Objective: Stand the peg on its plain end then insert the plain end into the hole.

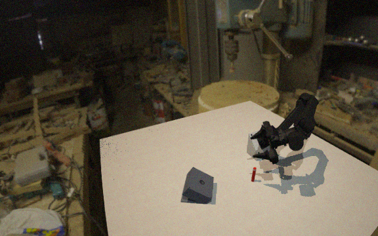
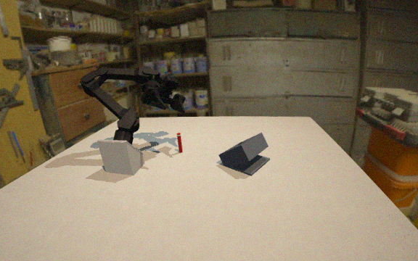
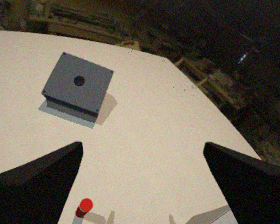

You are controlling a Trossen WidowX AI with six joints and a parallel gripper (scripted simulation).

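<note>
Right now my gripper tip is 120 mm above the red peg, 30 mm to the right of it and 10 mm past it. Round my gripper tip: dark sloped panel 240 mm ahead, 140 mm below, 40 mm to the right.
</note>
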